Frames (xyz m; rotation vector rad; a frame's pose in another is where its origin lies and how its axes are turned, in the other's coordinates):
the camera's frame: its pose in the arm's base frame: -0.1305 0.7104 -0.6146 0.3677 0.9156 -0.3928
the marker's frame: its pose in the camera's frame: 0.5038 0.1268 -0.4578 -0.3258 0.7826 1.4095
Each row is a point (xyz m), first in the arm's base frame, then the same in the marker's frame.
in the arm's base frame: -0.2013 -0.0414 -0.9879
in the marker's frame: -1.0105 0.0906 -0.1876
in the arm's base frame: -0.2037 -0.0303 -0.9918
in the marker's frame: -0.9986 0.0898 -0.1890
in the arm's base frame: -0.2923 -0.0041 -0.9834
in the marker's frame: -0.9655 0.1275 -0.2670
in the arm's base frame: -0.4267 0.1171 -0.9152
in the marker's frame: -0.8497 0.2530 -0.3579
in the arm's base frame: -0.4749 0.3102 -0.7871
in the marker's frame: -0.6881 0.4250 -0.3395
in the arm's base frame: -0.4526 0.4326 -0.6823
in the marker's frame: -0.5970 0.5414 -0.2716
